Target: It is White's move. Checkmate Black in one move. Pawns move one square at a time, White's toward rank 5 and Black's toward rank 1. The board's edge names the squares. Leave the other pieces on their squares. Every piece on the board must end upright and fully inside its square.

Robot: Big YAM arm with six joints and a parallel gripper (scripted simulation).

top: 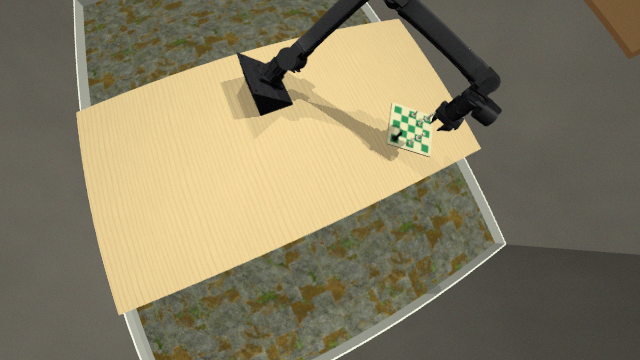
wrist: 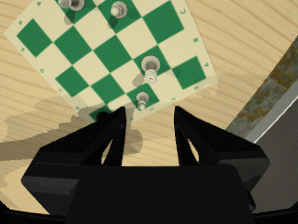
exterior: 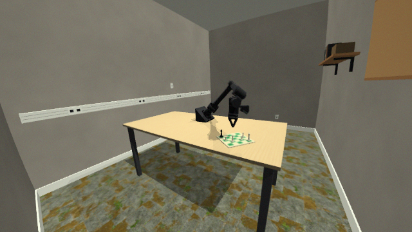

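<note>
The white piece lies 100 mm below my hand. From my hand the other things lie so: black piece (120 mm to the right, 90 mm below, 30 mm behind); then chessboard (130 mm below, 50 mm behind, 10 mm to the right).
</note>
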